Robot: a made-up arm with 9 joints.
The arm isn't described. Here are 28 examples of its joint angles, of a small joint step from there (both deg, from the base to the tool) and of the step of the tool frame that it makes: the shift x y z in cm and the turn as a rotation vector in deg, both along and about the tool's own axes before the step.
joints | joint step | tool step
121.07 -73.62 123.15 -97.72 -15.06 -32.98 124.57 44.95 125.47 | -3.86 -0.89 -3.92 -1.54 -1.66 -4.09 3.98 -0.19 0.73 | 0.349 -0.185 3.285 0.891 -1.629 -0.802
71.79 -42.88 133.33 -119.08 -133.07 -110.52 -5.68 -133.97 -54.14 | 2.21 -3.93 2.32 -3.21 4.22 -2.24 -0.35 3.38 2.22 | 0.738 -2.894 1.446 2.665 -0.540 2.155
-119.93 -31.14 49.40 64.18 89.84 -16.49 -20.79 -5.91 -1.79 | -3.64 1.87 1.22 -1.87 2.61 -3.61 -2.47 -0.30 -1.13 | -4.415 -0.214 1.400 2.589 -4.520 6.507
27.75 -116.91 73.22 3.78 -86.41 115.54 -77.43 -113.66 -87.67 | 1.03 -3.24 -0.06 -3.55 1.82 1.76 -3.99 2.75 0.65 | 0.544 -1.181 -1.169 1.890 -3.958 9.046
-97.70 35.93 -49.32 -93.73 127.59 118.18 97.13 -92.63 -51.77 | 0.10 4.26 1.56 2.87 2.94 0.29 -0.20 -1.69 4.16 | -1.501 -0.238 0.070 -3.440 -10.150 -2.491
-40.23 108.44 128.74 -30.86 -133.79 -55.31 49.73 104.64 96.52 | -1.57 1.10 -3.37 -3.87 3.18 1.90 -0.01 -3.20 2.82 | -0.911 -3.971 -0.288 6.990 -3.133 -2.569
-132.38 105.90 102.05 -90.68 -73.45 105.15 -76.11 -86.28 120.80 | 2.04 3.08 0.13 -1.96 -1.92 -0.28 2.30 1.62 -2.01 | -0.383 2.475 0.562 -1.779 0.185 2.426
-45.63 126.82 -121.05 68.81 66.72 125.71 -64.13 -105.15 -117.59 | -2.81 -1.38 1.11 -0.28 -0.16 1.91 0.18 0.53 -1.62 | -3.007 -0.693 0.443 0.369 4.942 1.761
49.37 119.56 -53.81 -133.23 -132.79 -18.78 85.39 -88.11 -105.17 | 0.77 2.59 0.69 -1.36 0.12 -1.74 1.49 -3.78 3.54 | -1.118 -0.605 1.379 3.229 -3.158 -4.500
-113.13 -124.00 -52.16 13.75 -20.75 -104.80 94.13 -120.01 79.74 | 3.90 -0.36 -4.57 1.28 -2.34 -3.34 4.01 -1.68 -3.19 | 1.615 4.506 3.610 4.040 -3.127 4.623
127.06 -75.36 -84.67 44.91 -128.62 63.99 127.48 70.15 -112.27 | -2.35 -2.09 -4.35 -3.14 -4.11 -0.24 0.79 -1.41 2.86 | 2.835 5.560 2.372 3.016 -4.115 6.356
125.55 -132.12 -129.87 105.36 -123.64 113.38 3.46 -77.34 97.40 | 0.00 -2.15 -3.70 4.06 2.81 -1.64 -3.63 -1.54 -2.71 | -3.509 10.652 5.754 -0.678 -3.686 7.067
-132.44 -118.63 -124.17 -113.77 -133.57 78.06 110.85 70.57 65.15 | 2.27 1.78 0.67 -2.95 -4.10 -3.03 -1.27 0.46 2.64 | 0.842 -2.401 0.064 -1.051 -1.836 -4.189
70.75 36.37 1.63 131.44 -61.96 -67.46 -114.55 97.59 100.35 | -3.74 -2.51 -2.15 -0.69 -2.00 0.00 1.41 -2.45 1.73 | 1.185 1.073 0.431 -3.718 -2.460 -4.244
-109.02 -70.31 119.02 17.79 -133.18 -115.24 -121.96 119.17 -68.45 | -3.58 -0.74 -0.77 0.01 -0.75 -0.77 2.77 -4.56 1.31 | -1.652 -1.157 2.789 -4.941 -3.184 -5.417
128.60 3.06 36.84 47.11 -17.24 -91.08 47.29 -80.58 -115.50 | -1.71 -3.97 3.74 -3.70 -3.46 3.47 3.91 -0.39 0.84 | -3.357 3.012 1.875 2.601 0.659 1.108
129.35 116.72 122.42 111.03 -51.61 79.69 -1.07 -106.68 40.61 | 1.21 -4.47 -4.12 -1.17 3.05 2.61 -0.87 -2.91 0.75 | 1.458 7.652 3.067 -4.454 0.306 3.584
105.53 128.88 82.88 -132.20 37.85 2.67 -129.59 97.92 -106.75 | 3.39 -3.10 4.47 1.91 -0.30 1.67 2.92 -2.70 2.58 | 5.388 0.299 2.478 5.087 -12.179 2.845
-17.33 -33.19 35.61 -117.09 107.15 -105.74 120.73 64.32 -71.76 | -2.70 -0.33 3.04 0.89 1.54 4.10 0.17 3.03 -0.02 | -0.779 -0.899 3.247 -0.873 -4.706 0.664
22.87 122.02 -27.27 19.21 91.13 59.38 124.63 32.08 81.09 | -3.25 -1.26 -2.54 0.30 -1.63 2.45 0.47 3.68 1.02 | -1.235 -6.296 3.442 -4.928 -4.614 -9.839
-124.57 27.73 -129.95 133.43 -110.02 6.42 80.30 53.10 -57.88 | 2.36 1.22 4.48 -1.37 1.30 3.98 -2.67 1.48 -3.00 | -1.689 1.586 -4.852 2.757 8.196 2.908
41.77 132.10 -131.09 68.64 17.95 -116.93 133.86 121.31 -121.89 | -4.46 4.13 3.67 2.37 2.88 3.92 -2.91 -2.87 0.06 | -2.175 -1.479 1.431 1.309 -6.573 1.859
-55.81 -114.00 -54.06 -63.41 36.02 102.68 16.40 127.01 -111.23 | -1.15 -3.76 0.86 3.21 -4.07 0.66 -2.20 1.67 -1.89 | -0.864 -3.600 -0.159 -7.085 5.512 1.788
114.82 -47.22 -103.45 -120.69 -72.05 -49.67 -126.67 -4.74 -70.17 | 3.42 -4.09 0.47 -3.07 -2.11 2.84 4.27 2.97 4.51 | -0.945 1.965 3.538 5.602 -4.949 -0.638
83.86 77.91 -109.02 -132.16 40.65 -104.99 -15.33 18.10 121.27 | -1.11 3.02 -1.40 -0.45 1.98 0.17 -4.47 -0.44 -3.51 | -0.276 -2.156 -2.984 8.273 5.260 -1.342
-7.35 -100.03 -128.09 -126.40 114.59 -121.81 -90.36 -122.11 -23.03 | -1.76 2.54 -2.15 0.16 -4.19 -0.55 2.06 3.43 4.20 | 1.712 -2.516 2.052 7.657 -1.880 -0.944
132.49 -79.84 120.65 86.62 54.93 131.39 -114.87 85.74 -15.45 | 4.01 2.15 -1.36 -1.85 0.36 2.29 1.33 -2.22 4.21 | -1.181 -1.696 -1.142 -7.361 -4.822 -2.467
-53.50 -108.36 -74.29 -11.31 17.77 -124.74 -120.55 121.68 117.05 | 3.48 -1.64 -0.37 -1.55 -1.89 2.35 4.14 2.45 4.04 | 0.793 -6.216 2.584 5.548 -5.630 -2.532
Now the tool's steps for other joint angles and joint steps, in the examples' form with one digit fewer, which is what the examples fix.
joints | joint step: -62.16 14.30 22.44 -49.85 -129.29 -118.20 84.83 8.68 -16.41 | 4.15 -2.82 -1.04 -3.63 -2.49 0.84 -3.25 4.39 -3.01
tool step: -1.75 -0.03 -1.66 -2.89 -0.82 -1.20
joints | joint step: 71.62 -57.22 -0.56 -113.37 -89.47 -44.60 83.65 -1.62 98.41 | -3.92 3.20 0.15 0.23 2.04 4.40 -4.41 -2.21 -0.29
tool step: -0.19 8.25 -1.22 0.11 1.73 5.91
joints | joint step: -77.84 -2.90 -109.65 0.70 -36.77 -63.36 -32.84 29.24 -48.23 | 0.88 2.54 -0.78 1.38 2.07 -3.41 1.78 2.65 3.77
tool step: 1.98 -2.49 1.00 -0.01 -7.44 4.91
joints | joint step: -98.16 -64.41 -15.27 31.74 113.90 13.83 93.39 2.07 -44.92 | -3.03 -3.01 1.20 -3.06 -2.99 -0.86 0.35 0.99 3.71
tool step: 2.42 0.80 -0.59 -4.88 -6.30 -2.92
